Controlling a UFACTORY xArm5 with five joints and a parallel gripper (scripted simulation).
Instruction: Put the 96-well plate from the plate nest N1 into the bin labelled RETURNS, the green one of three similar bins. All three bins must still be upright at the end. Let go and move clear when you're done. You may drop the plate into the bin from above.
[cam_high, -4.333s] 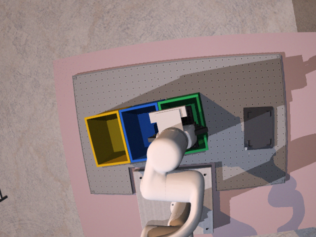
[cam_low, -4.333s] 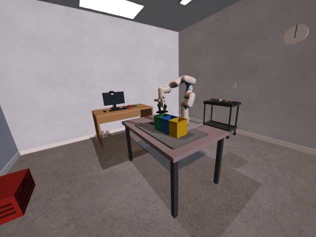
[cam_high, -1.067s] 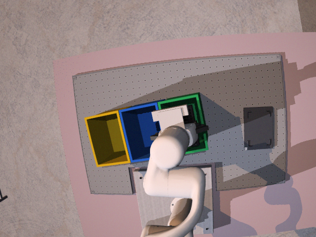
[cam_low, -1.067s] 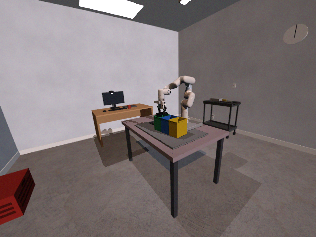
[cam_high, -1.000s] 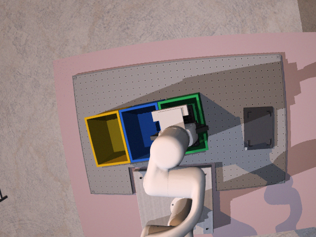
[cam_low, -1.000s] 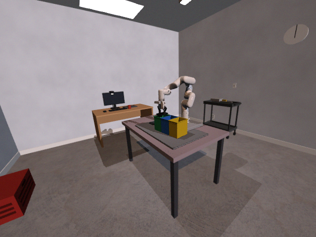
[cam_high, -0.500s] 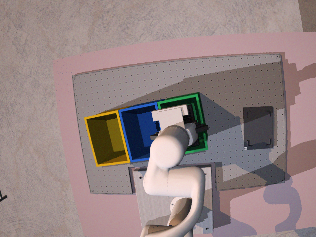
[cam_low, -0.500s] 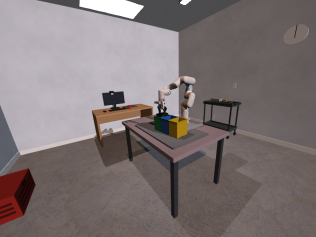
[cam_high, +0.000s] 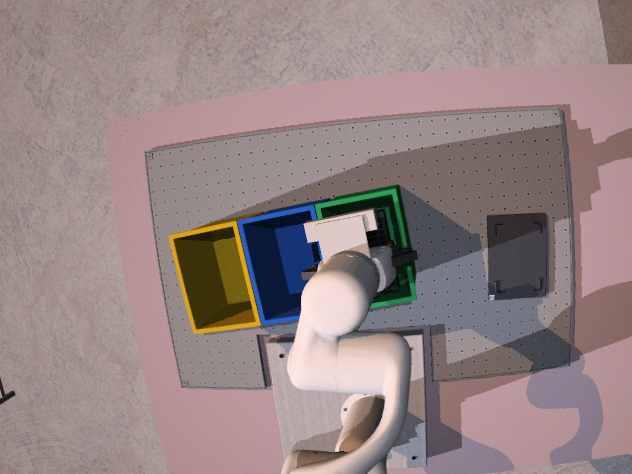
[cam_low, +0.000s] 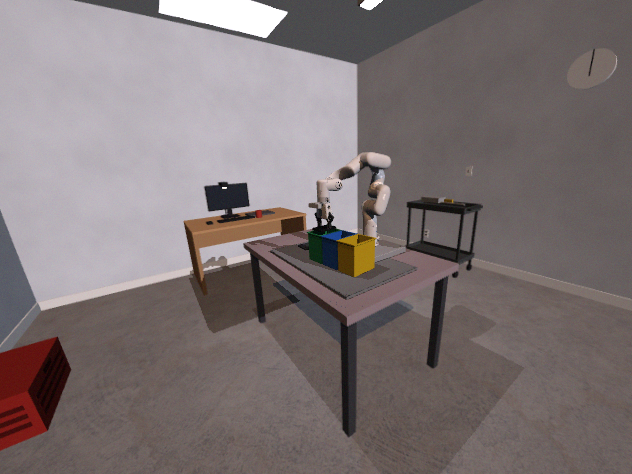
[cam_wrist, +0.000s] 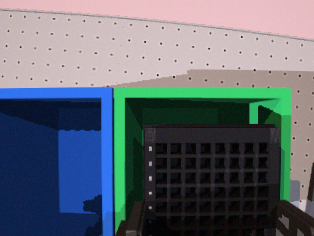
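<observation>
Right now my hand is 10 mm above the black 96-well plate. The rest, counted from my hand: blue bin (130 mm to the left, 120 mm below, 10 mm ahead); then yellow bin (260 mm to the left, 120 mm below, 20 mm ahead); then green bin (120 mm below).
</observation>
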